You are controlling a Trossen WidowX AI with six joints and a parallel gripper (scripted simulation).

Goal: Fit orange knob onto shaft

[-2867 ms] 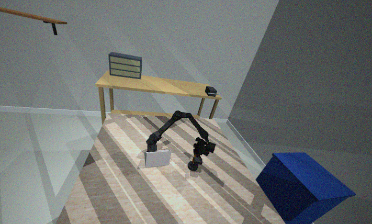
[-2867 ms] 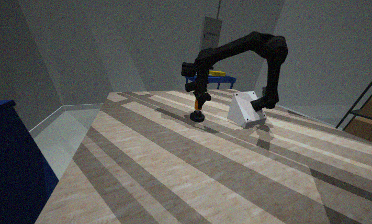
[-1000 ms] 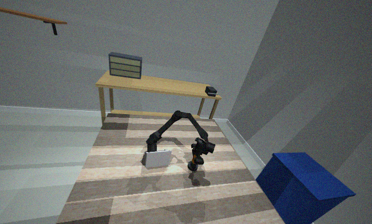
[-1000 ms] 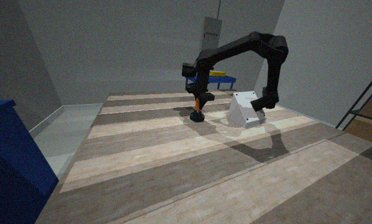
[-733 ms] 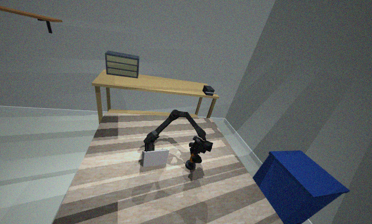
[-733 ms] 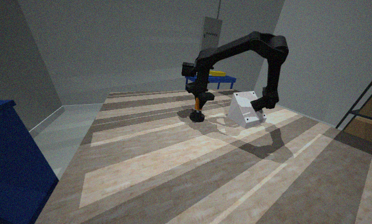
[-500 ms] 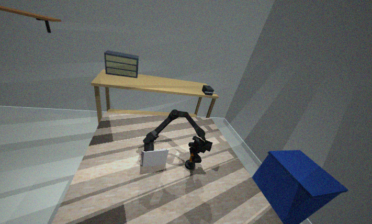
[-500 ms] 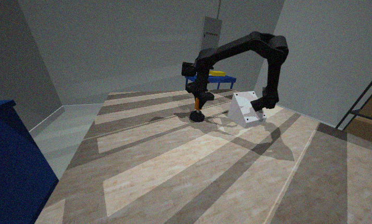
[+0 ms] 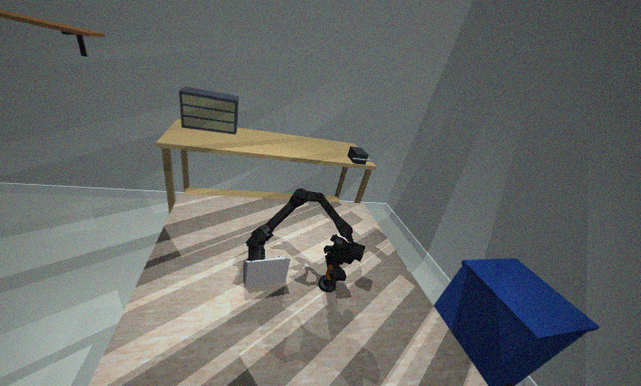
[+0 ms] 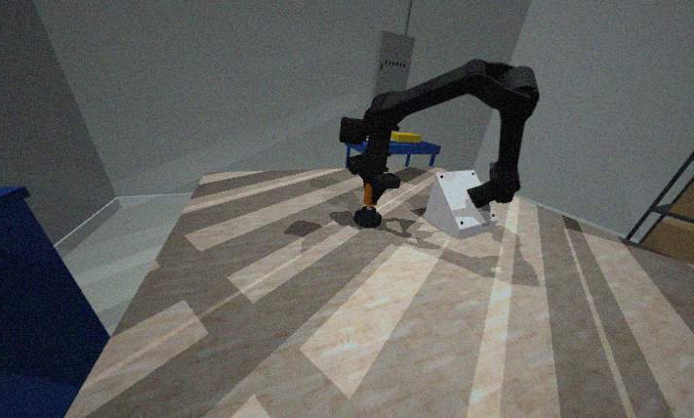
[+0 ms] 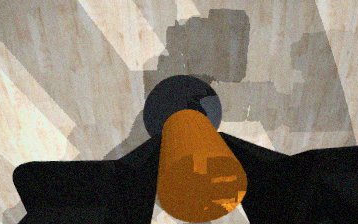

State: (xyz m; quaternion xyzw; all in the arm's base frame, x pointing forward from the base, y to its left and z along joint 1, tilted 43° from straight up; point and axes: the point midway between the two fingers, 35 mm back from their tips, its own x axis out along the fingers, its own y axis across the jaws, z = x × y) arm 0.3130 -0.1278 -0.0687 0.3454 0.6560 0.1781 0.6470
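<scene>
My gripper tip is now 30 mm below the orange knob. Also, from my gripper tip: pedestal (40 mm below).
</scene>
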